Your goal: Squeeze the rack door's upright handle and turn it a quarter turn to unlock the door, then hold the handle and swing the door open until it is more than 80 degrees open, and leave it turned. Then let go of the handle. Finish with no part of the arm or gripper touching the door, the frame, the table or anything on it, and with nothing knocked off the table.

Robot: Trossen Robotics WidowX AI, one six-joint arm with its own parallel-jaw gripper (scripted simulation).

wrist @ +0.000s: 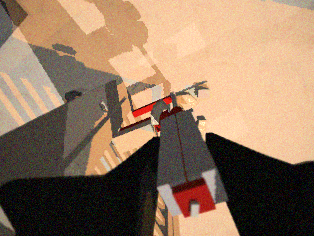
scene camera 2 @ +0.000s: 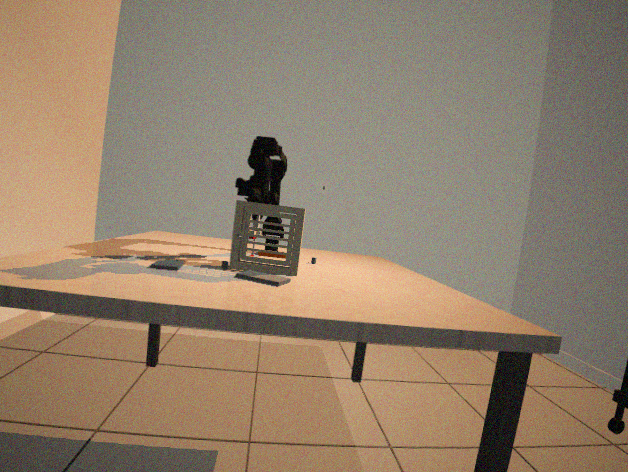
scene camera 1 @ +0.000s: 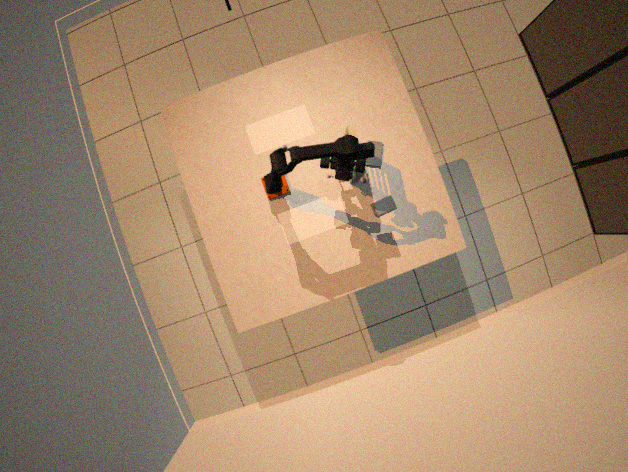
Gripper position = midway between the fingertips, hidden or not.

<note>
In view: my gripper (scene camera 2: 256, 220) and a door (wrist: 121, 127).
My gripper is seen too in the wrist view (wrist: 182, 141).
</note>
